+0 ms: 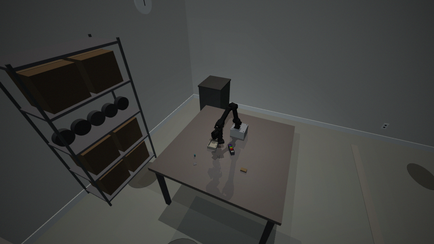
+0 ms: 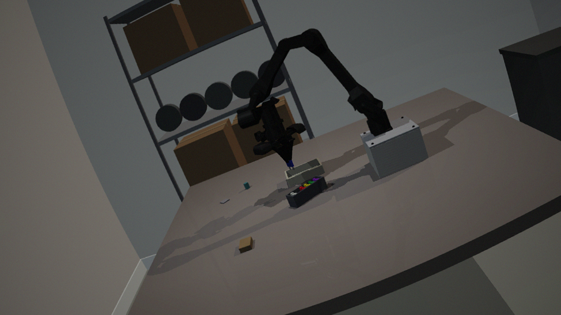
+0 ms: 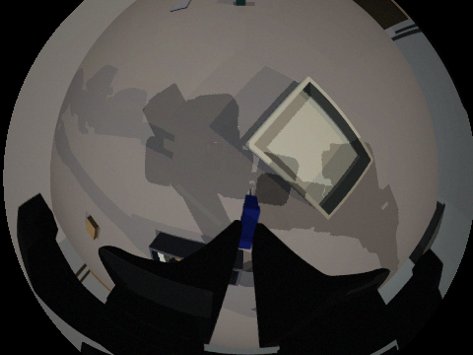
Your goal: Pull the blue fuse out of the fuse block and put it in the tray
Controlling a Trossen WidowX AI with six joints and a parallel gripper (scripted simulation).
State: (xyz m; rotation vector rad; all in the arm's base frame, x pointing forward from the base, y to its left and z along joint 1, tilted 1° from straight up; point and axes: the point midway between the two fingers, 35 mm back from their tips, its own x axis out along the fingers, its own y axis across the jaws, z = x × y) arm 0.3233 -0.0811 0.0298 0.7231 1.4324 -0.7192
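My gripper tip is now 20 mm past the tray, 90 mm to the left of it and 90 mm above it. The rest, counted from my gripper tip: blue fuse: 10 mm below; purple fuse: 70 mm behind, 100 mm to the left, 70 mm below; green fuse: 50 mm behind, 110 mm to the left, 70 mm below.
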